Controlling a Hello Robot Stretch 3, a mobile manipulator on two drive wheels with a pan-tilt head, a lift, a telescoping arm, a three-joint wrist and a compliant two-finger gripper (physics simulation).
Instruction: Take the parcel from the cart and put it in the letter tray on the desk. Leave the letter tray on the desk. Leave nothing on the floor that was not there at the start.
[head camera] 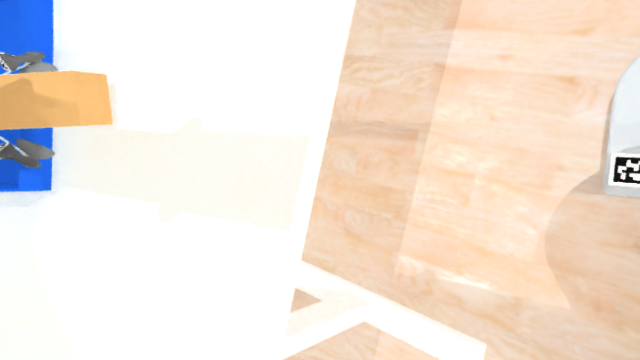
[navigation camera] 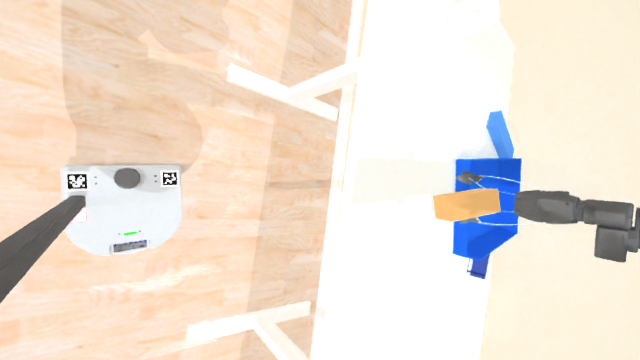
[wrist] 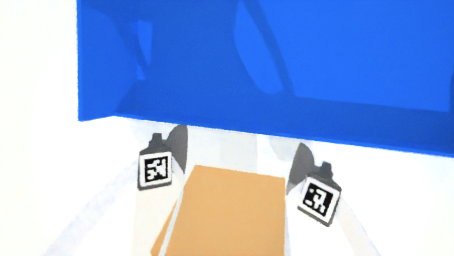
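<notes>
My gripper [head camera: 44, 106] [navigation camera: 466, 198] [wrist: 239, 150] is shut on the orange parcel [head camera: 53, 101] [navigation camera: 466, 203] [wrist: 232, 211], one finger on each long side. It holds the parcel in the air over the blue letter tray [head camera: 26, 26] [navigation camera: 486, 168] [wrist: 247, 70]. The tray stands on the white desk [head camera: 178, 67] [navigation camera: 409, 116] [wrist: 36, 105] near its far edge. In the navigation view most of the parcel is over the tray and its free end sticks out past the tray's near edge, over the desk top. How high the parcel hangs above the tray I cannot tell.
The desk's white trestle legs [navigation camera: 281, 91] [navigation camera: 246, 321] [head camera: 340, 308] stand on the wooden floor [head camera: 492, 134] [navigation camera: 157, 77]. My base [navigation camera: 130, 208] [head camera: 626, 134] is on the floor in front of the desk. A beige wall [navigation camera: 537, 77] runs behind the desk.
</notes>
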